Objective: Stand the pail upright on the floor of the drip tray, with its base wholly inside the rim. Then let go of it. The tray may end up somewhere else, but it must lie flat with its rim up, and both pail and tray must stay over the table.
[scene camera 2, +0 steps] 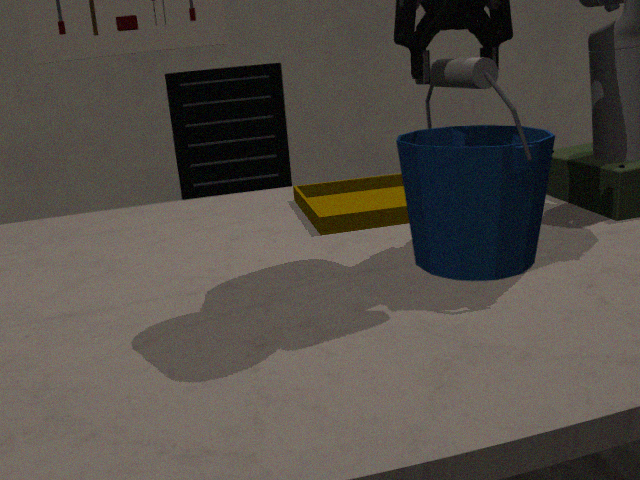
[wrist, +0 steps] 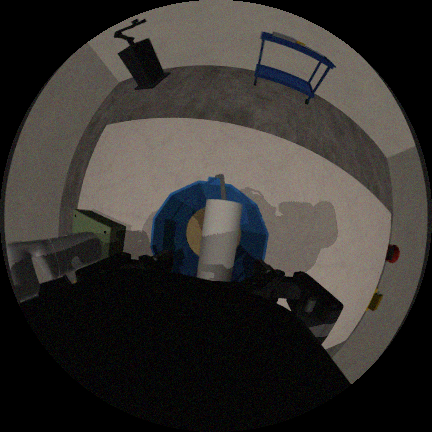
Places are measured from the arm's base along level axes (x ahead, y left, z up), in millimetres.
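Where they show: gripper, fingertip midpoint: (scene camera 2: 456, 81) (wrist: 212, 264); arm's base, link origin: (scene camera 2: 622, 155) (wrist: 92, 246).
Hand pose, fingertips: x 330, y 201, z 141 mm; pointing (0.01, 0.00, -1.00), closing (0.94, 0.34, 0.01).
Each offset is from my fingertips to the centre of the thing. Level surfaces: height alone.
The blue pail (scene camera 2: 475, 206) (wrist: 162, 220) stands upright on the table, its wire bail raised with a thick pale grip {dx +0, dy +11, dz +10 mm} (scene camera 2: 460, 72) (wrist: 219, 237) on top. My gripper (scene camera 2: 457, 72) (wrist: 212, 264) is open, pointing down, with its fingertips at the height of the grip, on either side of it. In the scene view, part of the grip hides the lower end of one finger. The yellow drip tray {dx +75, dy -290, dz -206 mm} (scene camera 2: 361, 222) lies flat with its rim up, behind and left of the pail in the scene view; the pail hides its right part. The tray cannot be made out in the wrist view.
The table {dz -220 mm} (scene camera 2: 129, 423) (wrist: 165, 150) carries a green block (scene camera 2: 625, 191) (wrist: 102, 232) near the arm, right of the pail in the scene view. A black slotted panel (scene camera 2: 232, 129) is behind the table. A blue cart (wrist: 284, 80) and a dark cabinet (wrist: 143, 65) stand beyond the table.
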